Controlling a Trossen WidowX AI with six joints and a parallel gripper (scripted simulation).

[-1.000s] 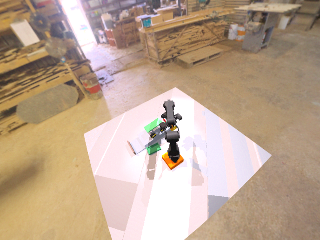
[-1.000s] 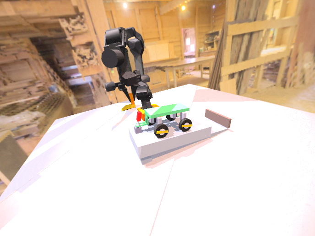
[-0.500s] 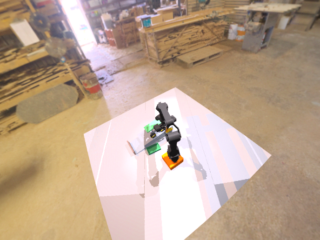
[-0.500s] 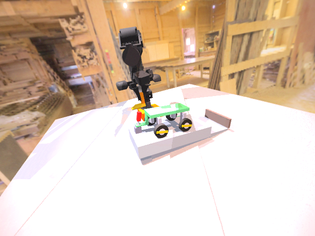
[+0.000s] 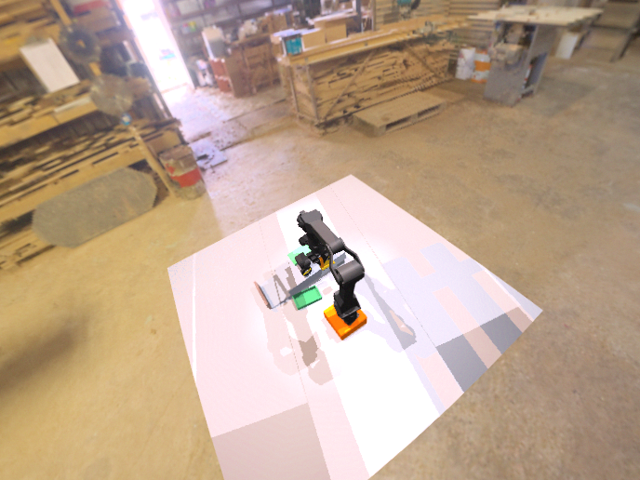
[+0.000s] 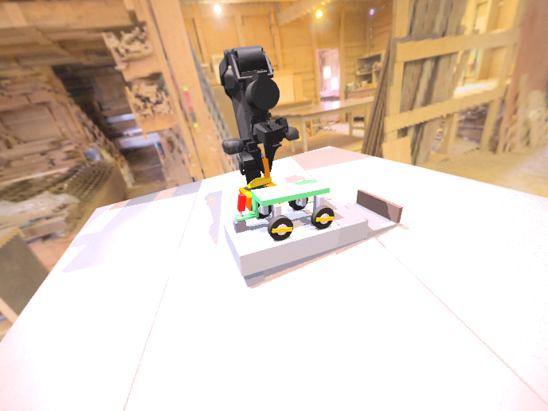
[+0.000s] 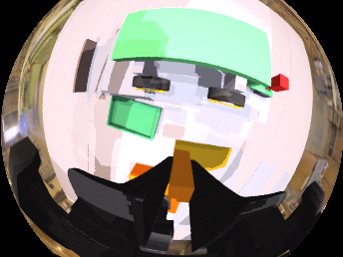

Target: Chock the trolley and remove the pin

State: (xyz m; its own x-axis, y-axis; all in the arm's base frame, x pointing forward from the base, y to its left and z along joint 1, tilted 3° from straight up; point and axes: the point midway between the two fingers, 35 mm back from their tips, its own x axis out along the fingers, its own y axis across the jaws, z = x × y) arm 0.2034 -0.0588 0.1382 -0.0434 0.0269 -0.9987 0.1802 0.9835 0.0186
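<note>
The red-headed stop pin is 80 mm ahead of my gripper tip, 130 mm to the right of it and 40 mm below it. From my gripper tip the other things lie so: grey ramp 120 mm ahead, 20 mm to the right, 120 mm below; then trolley 120 mm ahead, 20 mm to the right, 50 mm below; then yellow chock 20 mm to the right, 10 mm below.
</note>
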